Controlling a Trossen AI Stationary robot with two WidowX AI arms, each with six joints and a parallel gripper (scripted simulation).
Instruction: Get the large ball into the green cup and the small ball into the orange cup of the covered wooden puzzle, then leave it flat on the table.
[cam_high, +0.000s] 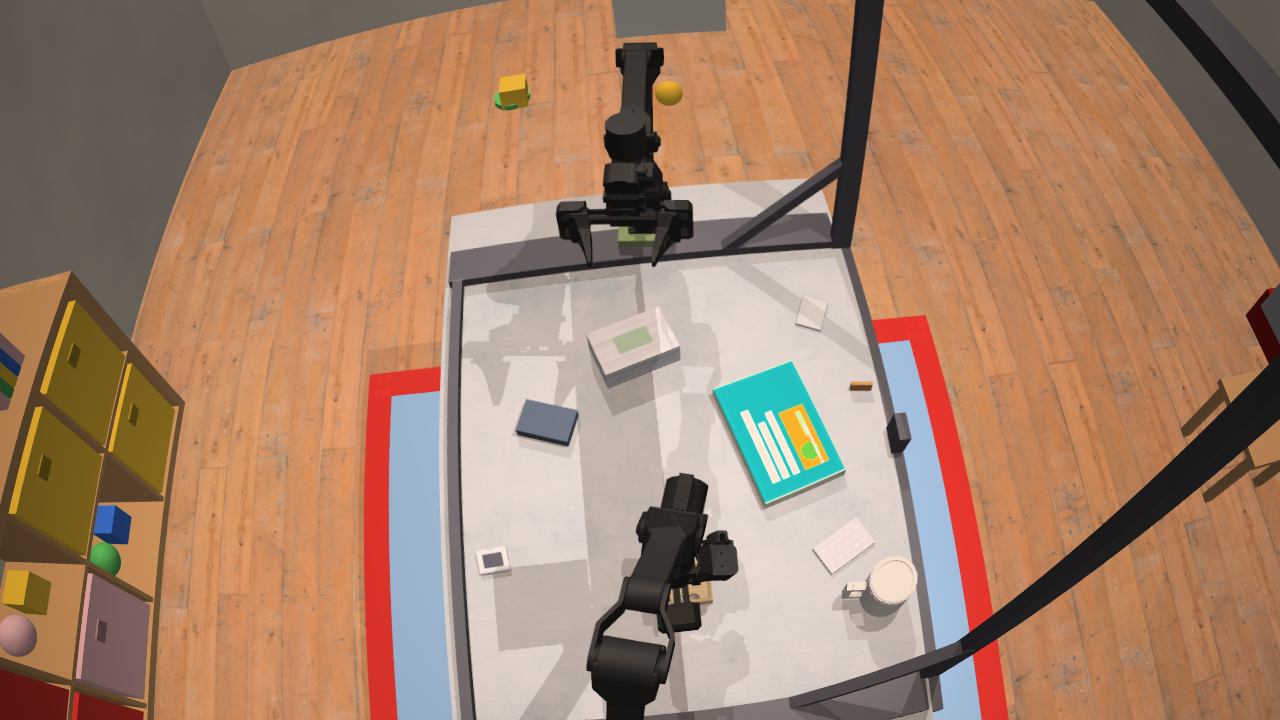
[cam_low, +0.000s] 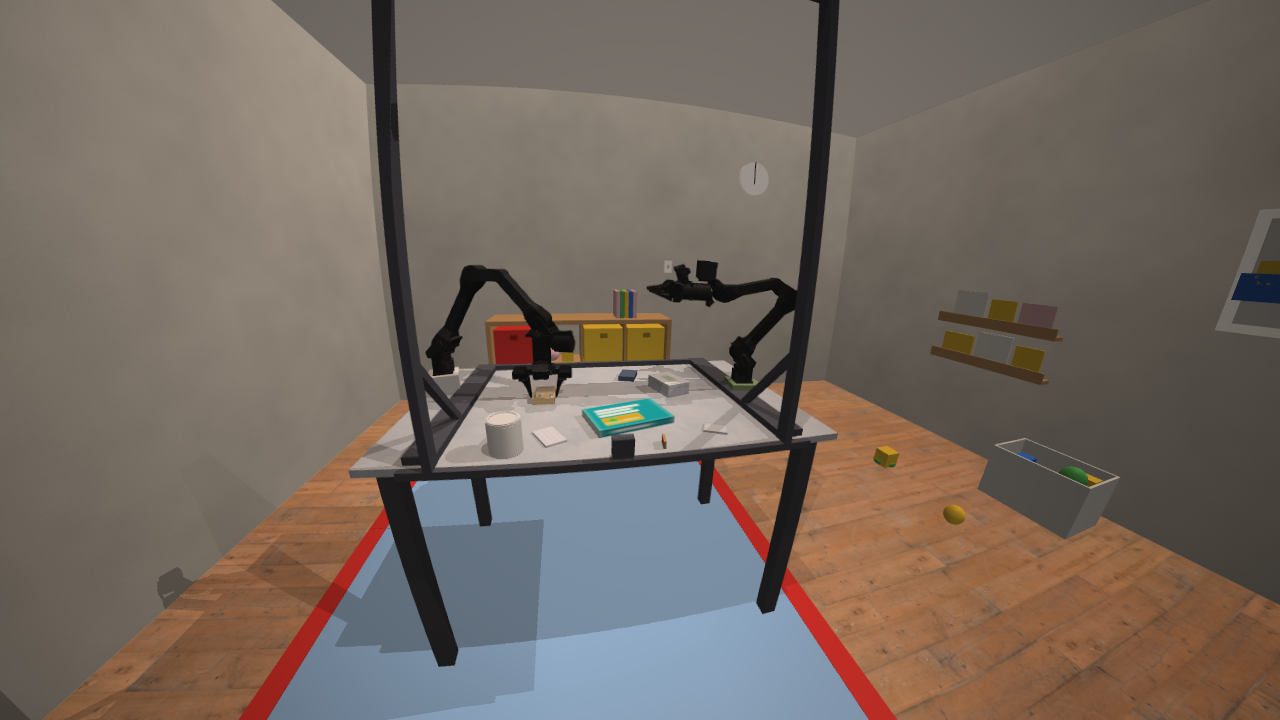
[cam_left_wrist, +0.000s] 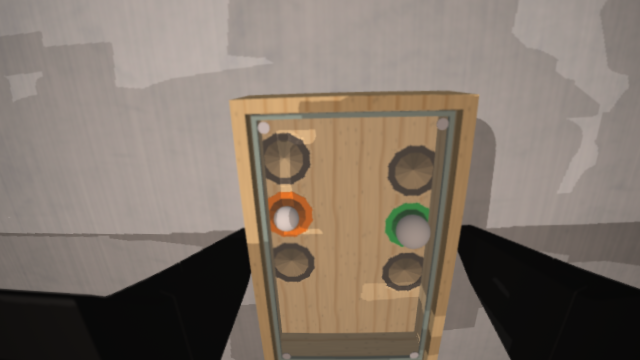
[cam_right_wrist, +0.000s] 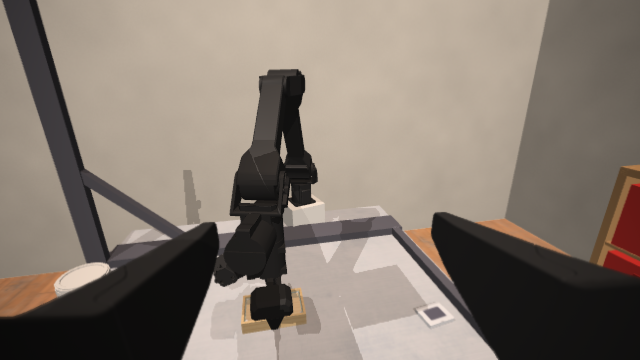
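The covered wooden puzzle is 30 mm below my left hand. Round my left hand: dark blue pad (210 mm ahead, 290 mm to the right, 30 mm below); small framed tile (290 mm ahead, 40 mm to the right, 40 mm below).
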